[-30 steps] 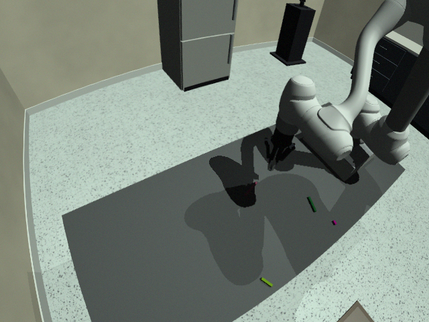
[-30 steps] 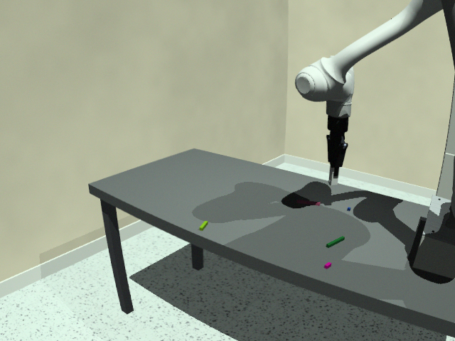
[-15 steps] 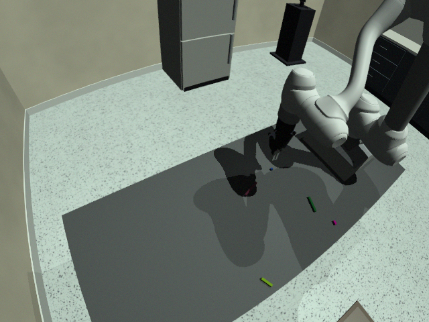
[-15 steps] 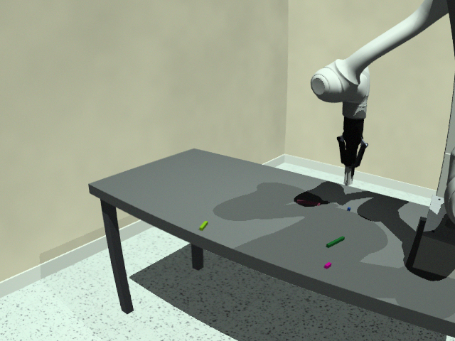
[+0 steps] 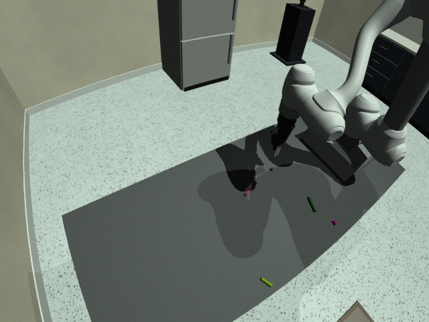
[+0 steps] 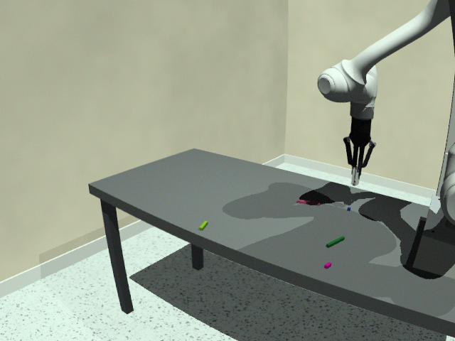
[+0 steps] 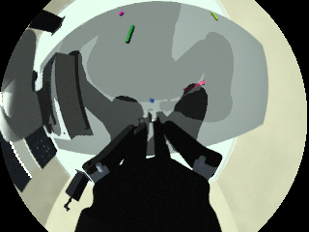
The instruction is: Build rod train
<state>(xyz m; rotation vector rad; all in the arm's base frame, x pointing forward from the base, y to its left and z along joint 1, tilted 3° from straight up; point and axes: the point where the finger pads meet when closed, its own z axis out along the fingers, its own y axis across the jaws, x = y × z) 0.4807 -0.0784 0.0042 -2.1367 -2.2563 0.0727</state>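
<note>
The blue rod is 13 cm below my hand and 2 cm to the left of it. Round my hand: pink rod (16 cm ahead, 13 cm below, 7 cm to the left); then grey rod (3 cm below); then green rod (28 cm to the left, 13 cm below, 6 cm behind).
</note>
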